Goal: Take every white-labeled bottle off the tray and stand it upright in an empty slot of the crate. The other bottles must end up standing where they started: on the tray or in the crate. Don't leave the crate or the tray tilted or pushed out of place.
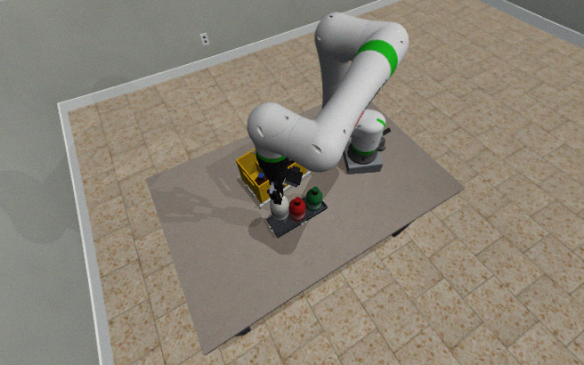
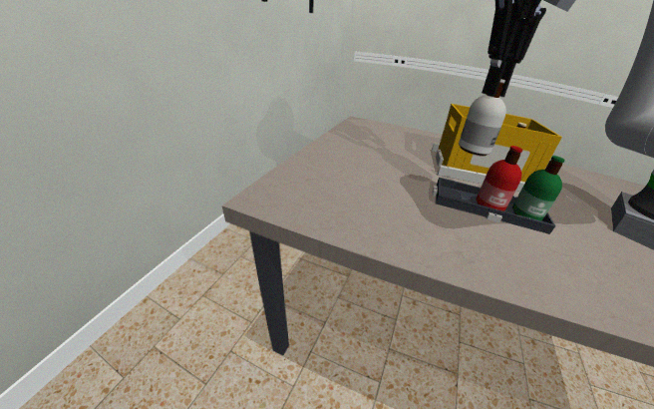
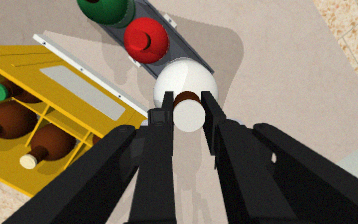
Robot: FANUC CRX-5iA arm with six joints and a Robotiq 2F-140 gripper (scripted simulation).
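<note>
Now: hand 80 mm above the white bottle. The rest, counted from my hand: green bottle 200 mm below, 180 mm behind; then dark tray 280 mm below, 90 mm behind; then red bottle 200 mm below, 90 mm behind.
</note>
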